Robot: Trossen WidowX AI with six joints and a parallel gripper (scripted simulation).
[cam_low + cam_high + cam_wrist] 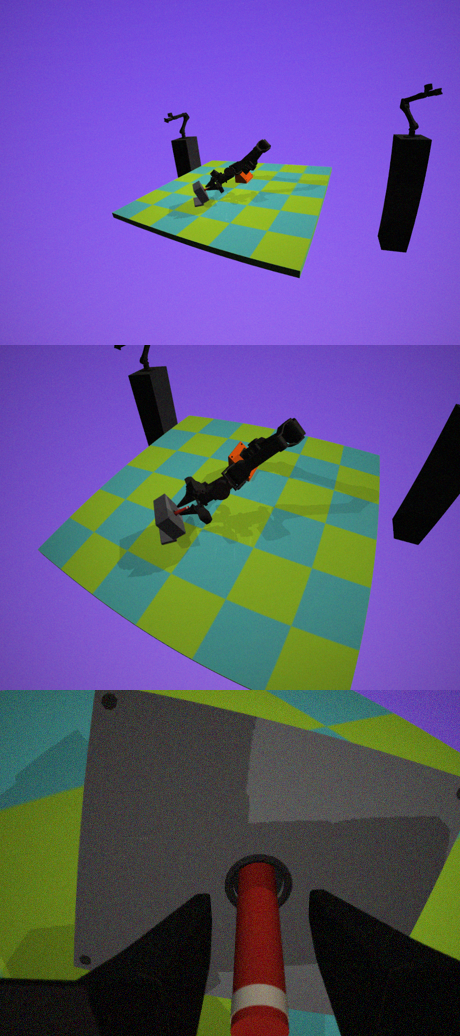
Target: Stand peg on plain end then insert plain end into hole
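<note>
Right now the peg is 1 cm to the left of my gripper tip and 1 cm behind it. The rest, counted from my gripper tip: grey foot: 8 cm below, 5 cm to the right, 4 cm ahead; then grey sloped panel: 3 cm to the right, 2 cm below, 2 cm ahead.
</note>
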